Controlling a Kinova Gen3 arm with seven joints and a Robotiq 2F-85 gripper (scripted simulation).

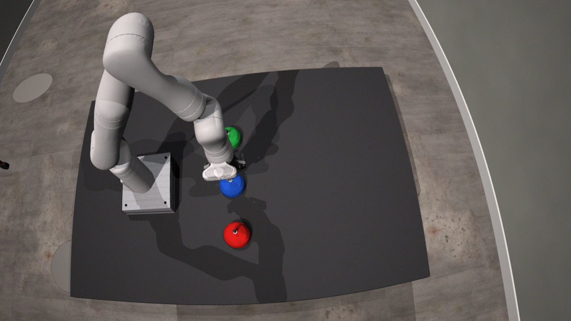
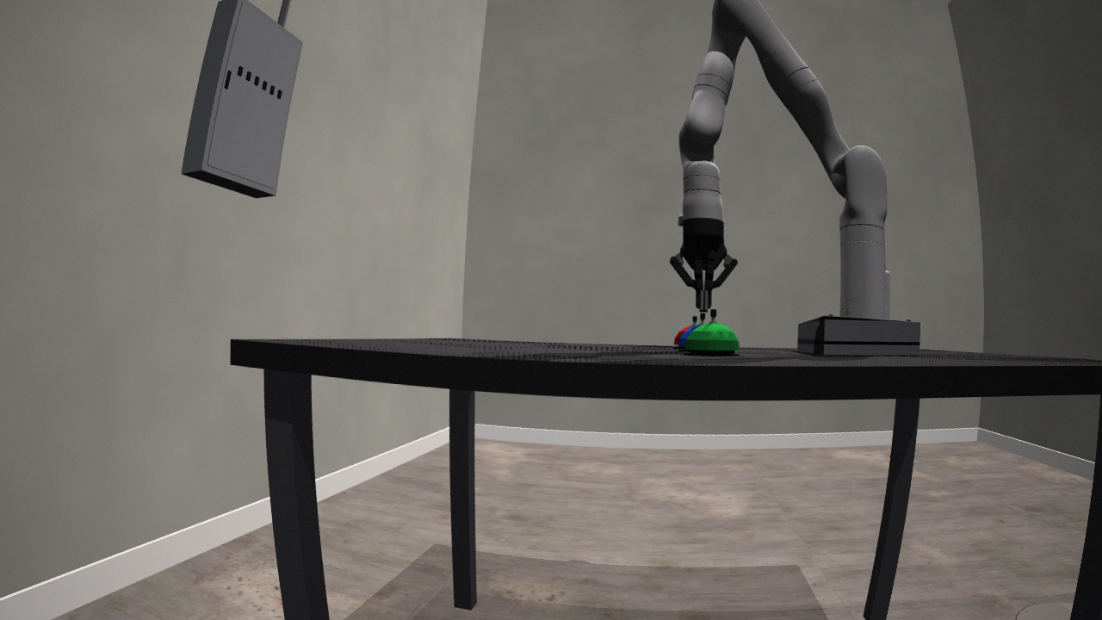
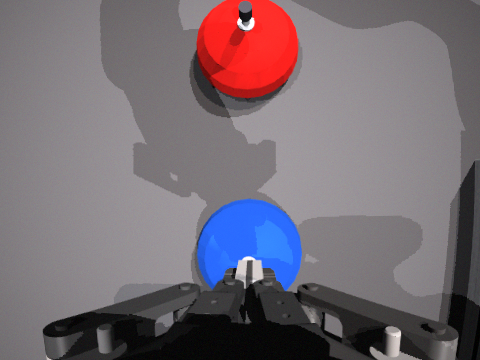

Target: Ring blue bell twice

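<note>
Now: hand 5 cm above the blue bell. Round my hand: red bell (1 cm behind, 17 cm to the right, 5 cm below); green bell (1 cm ahead, 17 cm to the left, 5 cm below).
</note>
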